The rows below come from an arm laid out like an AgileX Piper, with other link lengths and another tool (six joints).
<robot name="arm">
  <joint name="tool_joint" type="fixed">
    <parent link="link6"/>
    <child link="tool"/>
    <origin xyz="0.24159 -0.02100 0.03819" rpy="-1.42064 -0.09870 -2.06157"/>
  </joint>
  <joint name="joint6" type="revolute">
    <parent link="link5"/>
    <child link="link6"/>
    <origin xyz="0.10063 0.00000 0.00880" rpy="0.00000 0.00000 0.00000"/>
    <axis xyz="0.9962 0 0.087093"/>
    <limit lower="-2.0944" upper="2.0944"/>
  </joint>
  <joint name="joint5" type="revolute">
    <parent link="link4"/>
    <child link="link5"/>
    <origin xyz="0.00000 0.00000 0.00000" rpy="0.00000 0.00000 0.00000"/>
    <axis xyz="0 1 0"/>
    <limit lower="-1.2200" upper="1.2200"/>
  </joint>
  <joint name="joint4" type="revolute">
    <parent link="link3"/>
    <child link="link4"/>
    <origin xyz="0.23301 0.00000 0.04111" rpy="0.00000 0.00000 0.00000"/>
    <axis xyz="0.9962 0 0.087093"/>
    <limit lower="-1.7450" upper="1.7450"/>
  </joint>
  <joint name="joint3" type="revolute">
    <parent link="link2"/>
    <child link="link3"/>
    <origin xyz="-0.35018 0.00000 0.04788" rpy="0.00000 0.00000 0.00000"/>
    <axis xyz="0 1 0"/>
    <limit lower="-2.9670" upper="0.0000"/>
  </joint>
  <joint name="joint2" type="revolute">
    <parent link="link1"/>
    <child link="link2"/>
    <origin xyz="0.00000 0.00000 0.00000" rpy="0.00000 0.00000 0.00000"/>
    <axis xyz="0 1 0"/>
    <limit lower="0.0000" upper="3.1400"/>
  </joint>
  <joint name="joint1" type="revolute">
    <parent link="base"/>
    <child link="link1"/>
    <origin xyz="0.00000 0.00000 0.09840" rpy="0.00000 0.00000 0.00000"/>
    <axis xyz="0 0 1"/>
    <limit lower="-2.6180" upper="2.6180"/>
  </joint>
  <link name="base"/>
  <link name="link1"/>
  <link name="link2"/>
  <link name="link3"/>
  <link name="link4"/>
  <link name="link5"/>
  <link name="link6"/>
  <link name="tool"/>
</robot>
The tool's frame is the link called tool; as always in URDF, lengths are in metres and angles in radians.
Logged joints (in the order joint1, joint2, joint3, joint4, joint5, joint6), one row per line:
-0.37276 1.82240 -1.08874 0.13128 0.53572 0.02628
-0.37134 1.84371 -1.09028 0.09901 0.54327 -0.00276
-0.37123 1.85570 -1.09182 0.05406 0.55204 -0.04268
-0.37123 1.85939 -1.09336 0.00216 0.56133 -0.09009
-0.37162 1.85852 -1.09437 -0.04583 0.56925 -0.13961
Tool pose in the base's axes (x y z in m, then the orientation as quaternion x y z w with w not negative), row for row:
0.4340 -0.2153 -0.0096 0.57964 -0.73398 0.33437 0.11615
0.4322 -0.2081 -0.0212 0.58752 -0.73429 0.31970 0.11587
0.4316 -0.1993 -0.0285 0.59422 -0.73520 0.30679 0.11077
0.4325 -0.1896 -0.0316 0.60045 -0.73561 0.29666 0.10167
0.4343 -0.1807 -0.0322 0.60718 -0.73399 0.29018 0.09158
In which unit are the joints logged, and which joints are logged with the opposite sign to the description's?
The joints are logged in radians. Opposite sign: joint4.
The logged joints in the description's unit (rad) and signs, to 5 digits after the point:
-0.37276 1.82240 -1.08874 -0.13128 0.53572 0.02628
-0.37134 1.84371 -1.09028 -0.09901 0.54327 -0.00276
-0.37123 1.85570 -1.09182 -0.05406 0.55204 -0.04268
-0.37123 1.85939 -1.09336 -0.00216 0.56133 -0.09009
-0.37162 1.85852 -1.09437 0.04583 0.56925 -0.13961

